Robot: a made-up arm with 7 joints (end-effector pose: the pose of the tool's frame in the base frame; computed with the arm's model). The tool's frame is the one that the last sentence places. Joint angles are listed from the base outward.
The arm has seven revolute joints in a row. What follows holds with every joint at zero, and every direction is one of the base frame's. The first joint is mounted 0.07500 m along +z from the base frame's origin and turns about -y. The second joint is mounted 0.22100 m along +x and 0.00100 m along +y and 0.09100 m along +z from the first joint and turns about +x. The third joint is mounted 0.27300 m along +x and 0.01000 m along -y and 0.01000 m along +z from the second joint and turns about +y. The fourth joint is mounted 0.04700 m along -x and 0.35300 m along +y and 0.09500 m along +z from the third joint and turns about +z. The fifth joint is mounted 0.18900 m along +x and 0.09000 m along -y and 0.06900 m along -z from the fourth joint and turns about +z. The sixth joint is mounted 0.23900 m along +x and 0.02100 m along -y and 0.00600 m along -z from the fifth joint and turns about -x. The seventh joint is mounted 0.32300 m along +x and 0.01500 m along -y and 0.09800 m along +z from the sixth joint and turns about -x. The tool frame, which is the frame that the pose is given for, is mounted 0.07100 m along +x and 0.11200 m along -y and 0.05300 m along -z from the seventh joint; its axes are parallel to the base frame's.
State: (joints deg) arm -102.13 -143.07 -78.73 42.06 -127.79 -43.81 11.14
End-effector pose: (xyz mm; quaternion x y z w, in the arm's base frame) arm 88.5 217.7 -481.3 0.2085 0.1860 0.4501 0.8482
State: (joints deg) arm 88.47 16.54 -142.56 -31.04 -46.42 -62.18 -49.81
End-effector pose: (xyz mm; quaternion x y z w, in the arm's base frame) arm -91.9 -476.4 445.5 -0.0588 0.1660 -0.6317 0.7549
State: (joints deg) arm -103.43 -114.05 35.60 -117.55 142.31 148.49 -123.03
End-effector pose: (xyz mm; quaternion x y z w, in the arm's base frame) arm -351.3 -407.3 -645.6 0.5755 -0.5216 -0.6284 0.0422
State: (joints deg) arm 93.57 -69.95 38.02 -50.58 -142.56 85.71 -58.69
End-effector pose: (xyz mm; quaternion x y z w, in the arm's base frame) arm 73.6 506.1 127.8 -0.5357 0.0303 0.6865 0.4908
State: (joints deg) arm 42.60 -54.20 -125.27 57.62 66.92 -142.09 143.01
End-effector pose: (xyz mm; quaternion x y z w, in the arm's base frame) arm 993.2 643.5 -66.2 0.9409 0.1109 -0.2224 0.2301
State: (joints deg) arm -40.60 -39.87 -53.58 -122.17 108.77 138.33 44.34
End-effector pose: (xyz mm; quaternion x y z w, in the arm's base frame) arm 701.6 423.0 -253.4 0.9515 0.1359 0.1358 0.2404
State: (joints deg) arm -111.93 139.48 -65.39 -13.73 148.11 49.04 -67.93
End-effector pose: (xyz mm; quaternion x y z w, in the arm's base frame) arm 547.1 -362.2 -536.4 0.2949 0.0208 -0.0748 0.9524
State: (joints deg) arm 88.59 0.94 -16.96 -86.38 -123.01 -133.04 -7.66
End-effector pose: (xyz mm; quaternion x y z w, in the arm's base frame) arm 175.0 431.8 -74.5 -0.1183 0.4821 0.3935 0.7738
